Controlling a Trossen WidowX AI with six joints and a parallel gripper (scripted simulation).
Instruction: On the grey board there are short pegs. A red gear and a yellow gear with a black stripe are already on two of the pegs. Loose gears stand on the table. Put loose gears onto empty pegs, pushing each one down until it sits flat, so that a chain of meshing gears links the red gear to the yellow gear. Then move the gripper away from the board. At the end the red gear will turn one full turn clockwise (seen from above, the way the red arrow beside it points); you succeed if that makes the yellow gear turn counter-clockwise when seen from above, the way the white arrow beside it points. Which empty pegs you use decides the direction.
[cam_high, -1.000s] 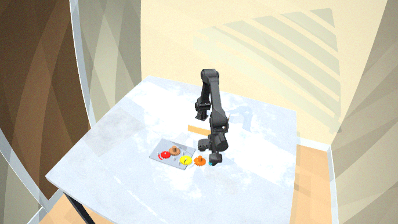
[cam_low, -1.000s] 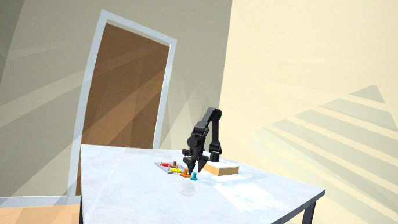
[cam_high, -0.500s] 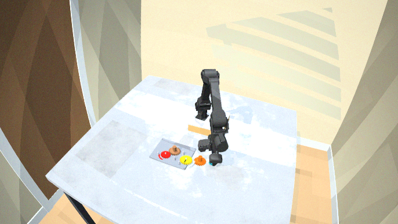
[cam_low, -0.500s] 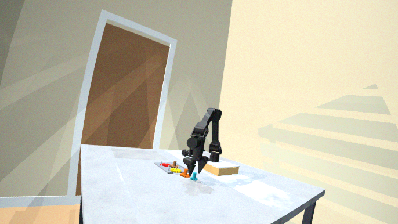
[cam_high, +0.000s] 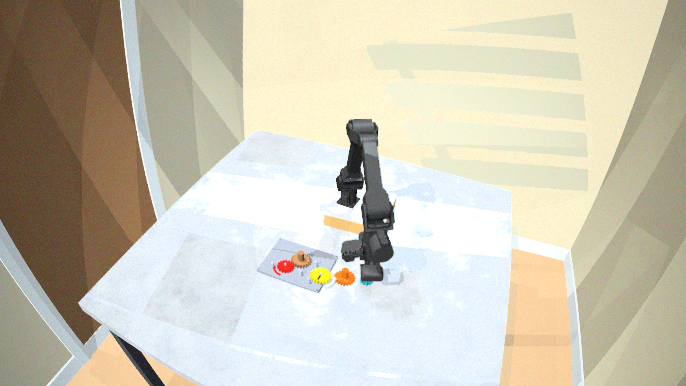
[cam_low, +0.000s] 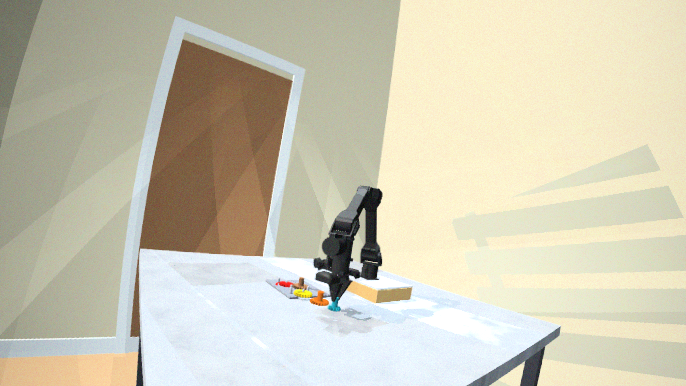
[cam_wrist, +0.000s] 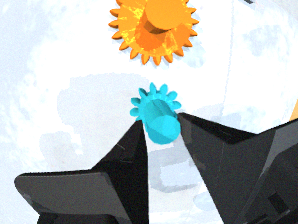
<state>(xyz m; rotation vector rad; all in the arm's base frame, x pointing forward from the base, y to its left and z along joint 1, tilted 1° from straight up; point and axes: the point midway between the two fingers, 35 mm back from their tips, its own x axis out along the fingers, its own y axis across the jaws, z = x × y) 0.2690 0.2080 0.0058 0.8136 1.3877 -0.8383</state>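
Now: gripper tip 10 mm above the small cyan gear. Round my gripper tip: yellow gear (130 mm to the right, 60 mm ahead, 10 mm below); then brown gear (210 mm to the right, 40 mm ahead); then orange gear (60 mm to the right, 20 mm ahead, 10 mm below).
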